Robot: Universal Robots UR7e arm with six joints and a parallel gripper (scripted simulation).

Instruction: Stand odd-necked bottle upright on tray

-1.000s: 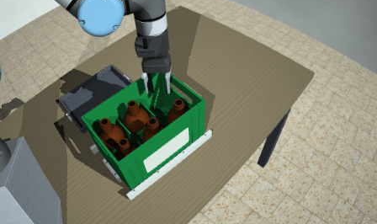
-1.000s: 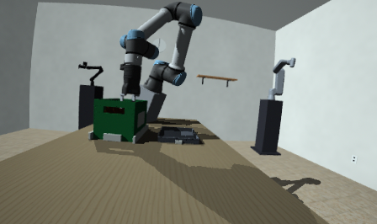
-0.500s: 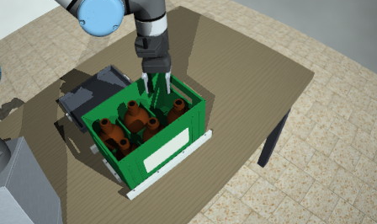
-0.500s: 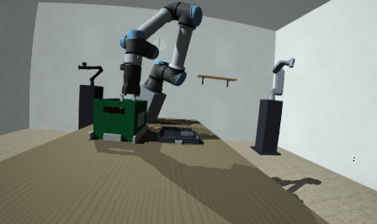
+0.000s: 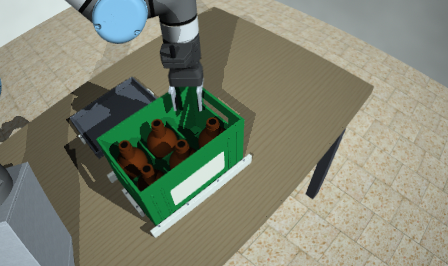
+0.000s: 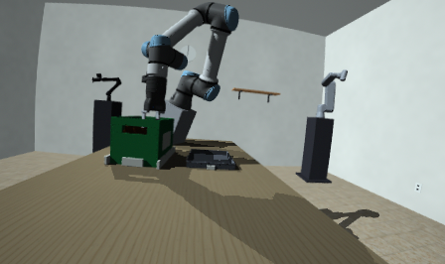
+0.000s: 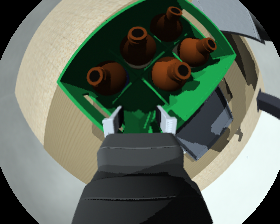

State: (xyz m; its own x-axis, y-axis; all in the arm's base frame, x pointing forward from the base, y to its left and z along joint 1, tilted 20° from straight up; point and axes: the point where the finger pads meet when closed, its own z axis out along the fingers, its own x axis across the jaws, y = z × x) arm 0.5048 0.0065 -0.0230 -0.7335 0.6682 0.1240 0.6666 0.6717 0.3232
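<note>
Now: hand 90 mm past the crate, 80 mm above it and 50 mm to the left of it. Round my hand: dark grey tray 240 mm to the left, 150 mm below, 120 mm behind.
</note>
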